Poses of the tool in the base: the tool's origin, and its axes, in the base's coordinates. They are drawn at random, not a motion.
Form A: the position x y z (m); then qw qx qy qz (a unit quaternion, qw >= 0).
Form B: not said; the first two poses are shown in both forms.
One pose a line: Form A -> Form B
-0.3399, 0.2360, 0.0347, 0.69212, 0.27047, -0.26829, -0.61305 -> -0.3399, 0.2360, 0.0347, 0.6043, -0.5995, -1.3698
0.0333, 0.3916, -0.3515, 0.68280, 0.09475, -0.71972, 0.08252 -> 0.0333, 0.3916, -0.3515, 0.2125, -1.6140, 0.1851
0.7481, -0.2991, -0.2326, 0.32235, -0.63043, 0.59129, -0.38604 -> 0.7481, -0.2991, -0.2326, -1.6551, 1.5523, -1.0135
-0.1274, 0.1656, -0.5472, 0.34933, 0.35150, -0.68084, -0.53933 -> -0.1274, 0.1656, -0.5472, 0.9108, -1.7641, -1.3975
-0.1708, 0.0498, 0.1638, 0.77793, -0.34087, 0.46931, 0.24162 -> -0.1708, 0.0498, 0.1638, -0.7372, 1.0149, 0.5225
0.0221, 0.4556, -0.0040, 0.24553, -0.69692, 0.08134, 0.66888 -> 0.0221, 0.4556, -0.0040, -1.9019, 0.2220, 1.8254
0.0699, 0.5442, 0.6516, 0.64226, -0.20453, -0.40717, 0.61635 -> 0.0699, 0.5442, 0.6516, -0.4661, -0.9279, 1.4046
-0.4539, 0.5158, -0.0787, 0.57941, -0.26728, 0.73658, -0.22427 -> -0.4539, 0.5158, -0.0787, -0.6249, 1.7221, -0.5244
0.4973, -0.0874, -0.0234, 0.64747, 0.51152, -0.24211, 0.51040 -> 0.4973, -0.0874, -0.0234, 1.1633, -0.5506, 1.1607
